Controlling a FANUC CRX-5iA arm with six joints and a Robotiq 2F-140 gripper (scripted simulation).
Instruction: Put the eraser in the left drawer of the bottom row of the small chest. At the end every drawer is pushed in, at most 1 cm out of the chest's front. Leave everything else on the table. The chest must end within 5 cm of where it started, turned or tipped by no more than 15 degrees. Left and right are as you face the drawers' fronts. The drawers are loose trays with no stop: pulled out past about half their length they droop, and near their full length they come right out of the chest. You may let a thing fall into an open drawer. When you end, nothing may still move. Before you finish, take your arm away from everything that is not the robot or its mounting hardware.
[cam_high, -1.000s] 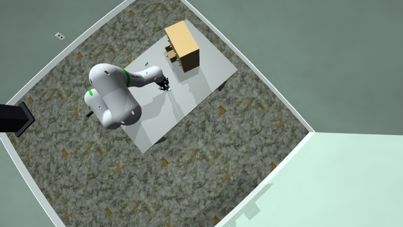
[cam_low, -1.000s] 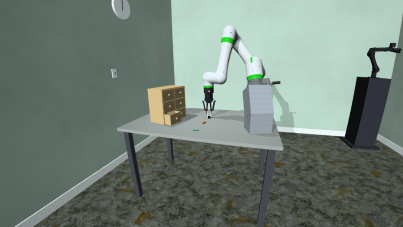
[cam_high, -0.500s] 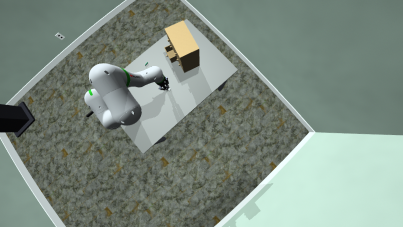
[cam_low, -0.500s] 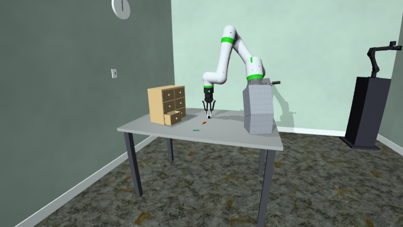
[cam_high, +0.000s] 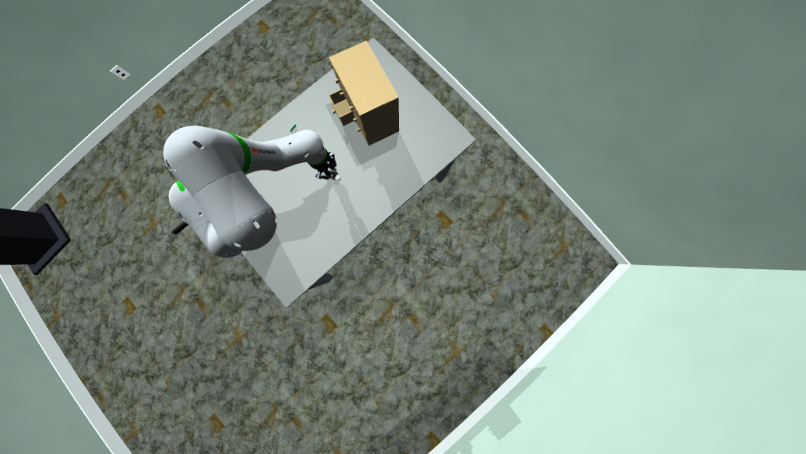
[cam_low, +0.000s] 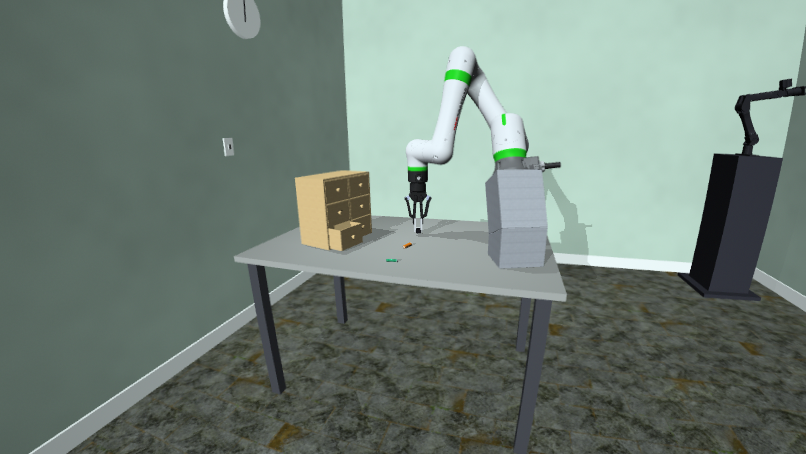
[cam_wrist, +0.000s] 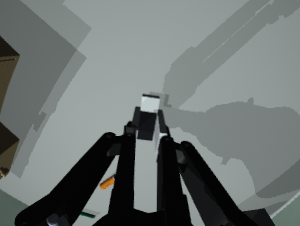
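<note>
My gripper is now 180 mm to the right of the orange stick and 50 mm above it. Round my hand: green stick (20 mm ahead, 360 mm to the left, 50 mm below); then eraser (10 mm to the right, 30 mm below).
</note>
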